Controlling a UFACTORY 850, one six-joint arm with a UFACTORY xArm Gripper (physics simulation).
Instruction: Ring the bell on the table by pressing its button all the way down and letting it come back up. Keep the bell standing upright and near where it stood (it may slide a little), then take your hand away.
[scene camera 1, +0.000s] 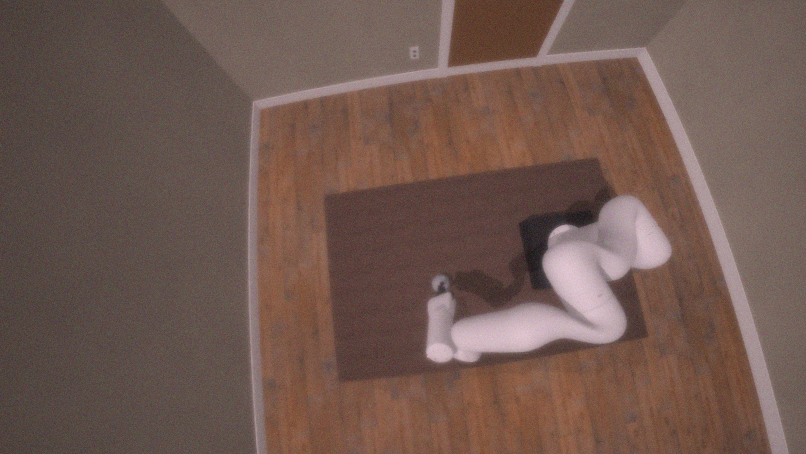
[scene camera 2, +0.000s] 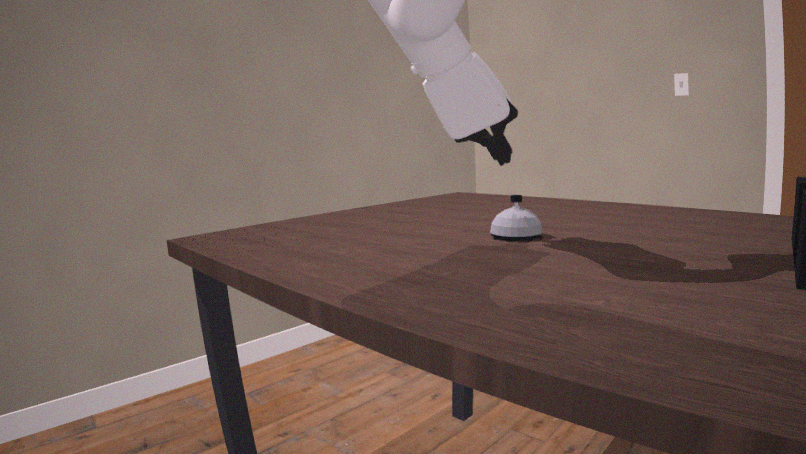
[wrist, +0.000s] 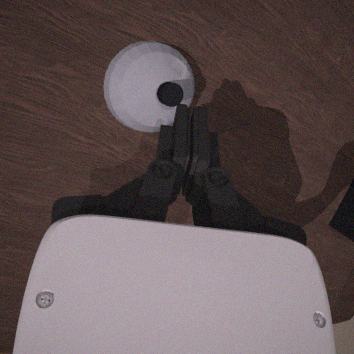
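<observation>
The bell, a pale grey dome (scene camera 1: 439, 281) (scene camera 2: 515, 223) (wrist: 135, 85) on a thin black base, stands upright on the table. Its black button (scene camera 2: 516, 198) (wrist: 170, 94) stands up on a short stem at the top. My gripper (scene camera 2: 504, 162) (wrist: 186, 125) is shut and empty, pointing down at a slant. In the second scene view its fingertips are above the button and slightly to its left, with a visible gap. In the wrist view the tips lie just below and right of the button, and one fingertip overlaps the dome's edge. In the first scene view the fingers are too small to read.
The dark wooden table (scene camera 1: 383, 236) (scene camera 2: 338, 253) has an edge at the left in both scene views. A black block (scene camera 1: 535, 248) (scene camera 2: 799, 236) (wrist: 345, 215) is by the arm's base, right of the bell. The arm's shadow falls across the table beside the bell.
</observation>
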